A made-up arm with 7 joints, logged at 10 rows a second.
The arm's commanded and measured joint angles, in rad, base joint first. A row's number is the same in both.
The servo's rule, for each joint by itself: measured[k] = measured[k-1] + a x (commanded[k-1-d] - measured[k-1]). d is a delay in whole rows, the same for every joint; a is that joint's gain. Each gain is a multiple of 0.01, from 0.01 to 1. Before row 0 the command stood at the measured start. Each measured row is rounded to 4 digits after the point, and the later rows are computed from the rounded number. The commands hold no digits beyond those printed.
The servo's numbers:
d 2
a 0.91 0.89 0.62 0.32 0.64 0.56 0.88
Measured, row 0:
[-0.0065 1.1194 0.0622 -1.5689 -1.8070 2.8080 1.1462]
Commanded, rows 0 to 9:
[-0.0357 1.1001 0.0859 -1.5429 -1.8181 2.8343 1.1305]
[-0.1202 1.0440 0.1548 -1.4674 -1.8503 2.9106 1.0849]
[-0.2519 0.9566 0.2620 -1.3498 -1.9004 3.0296 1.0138]
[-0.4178 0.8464 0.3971 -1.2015 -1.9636 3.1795 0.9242]
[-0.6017 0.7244 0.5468 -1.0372 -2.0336 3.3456 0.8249]
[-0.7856 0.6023 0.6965 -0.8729 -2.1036 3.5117 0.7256]
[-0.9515 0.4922 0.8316 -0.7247 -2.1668 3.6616 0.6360]
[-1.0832 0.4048 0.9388 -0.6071 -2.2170 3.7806 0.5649]
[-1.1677 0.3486 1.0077 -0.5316 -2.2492 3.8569 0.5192]
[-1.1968 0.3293 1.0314 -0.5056 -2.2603 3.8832 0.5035]
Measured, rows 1 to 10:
[-0.0065 1.1194 0.0622 -1.5689 -1.8070 2.8080 1.1462]
[-0.0065 1.1194 0.0622 -1.5689 -1.8070 2.8080 1.1462]
[-0.0331 1.1022 0.0769 -1.5606 -1.8141 2.8227 1.1324]
[-0.1124 1.0504 0.1252 -1.5308 -1.8373 2.8719 1.0906]
[-0.2393 0.9669 0.2100 -1.4729 -1.8777 2.9602 1.0230]
[-0.4017 0.8597 0.3260 -1.3861 -1.9327 3.0830 0.9361]
[-0.5837 0.7393 0.4629 -1.2745 -1.9973 3.2301 0.8382]
[-0.7674 0.6174 0.6077 -1.1460 -2.0653 3.3878 0.7391]
[-0.9349 0.5060 0.7465 -1.0112 -2.1303 3.5411 0.6484]
[-1.0699 0.4159 0.8657 -0.8819 -2.1858 3.6752 0.5749]

